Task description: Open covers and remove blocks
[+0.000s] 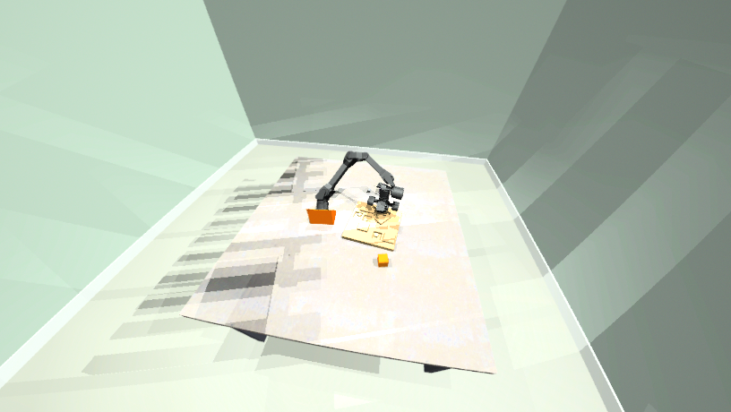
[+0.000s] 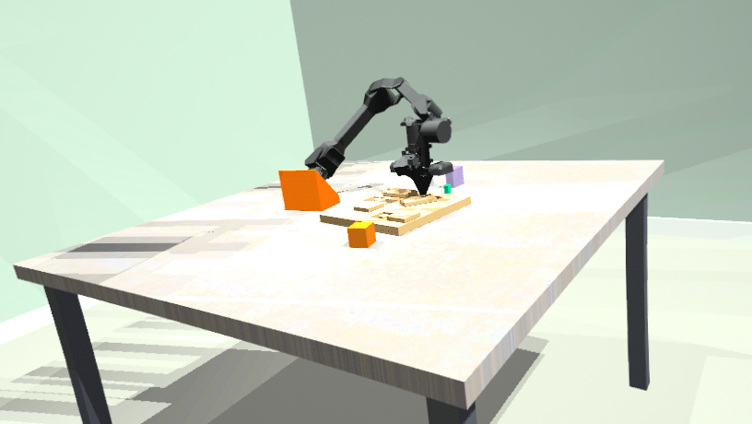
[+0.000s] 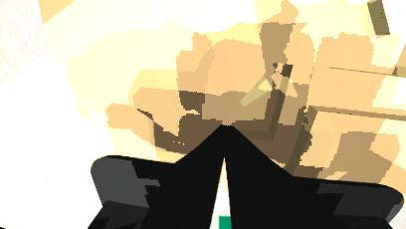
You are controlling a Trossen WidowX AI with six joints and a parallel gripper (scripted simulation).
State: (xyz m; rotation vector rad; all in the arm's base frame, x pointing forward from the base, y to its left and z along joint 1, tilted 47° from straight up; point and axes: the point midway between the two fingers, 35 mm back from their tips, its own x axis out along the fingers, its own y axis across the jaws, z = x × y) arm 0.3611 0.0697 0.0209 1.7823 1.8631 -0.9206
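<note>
Now: the green block 130 mm to the left of my gripper tip and 10 mm below it. From my gripper tip the other things lie so: grey block: 110 mm behind, 210 mm to the left, 10 mm below; purple block: 20 mm behind, 220 mm to the left, 10 mm above; orange cube: 30 mm ahead, 330 mm to the right.
</note>
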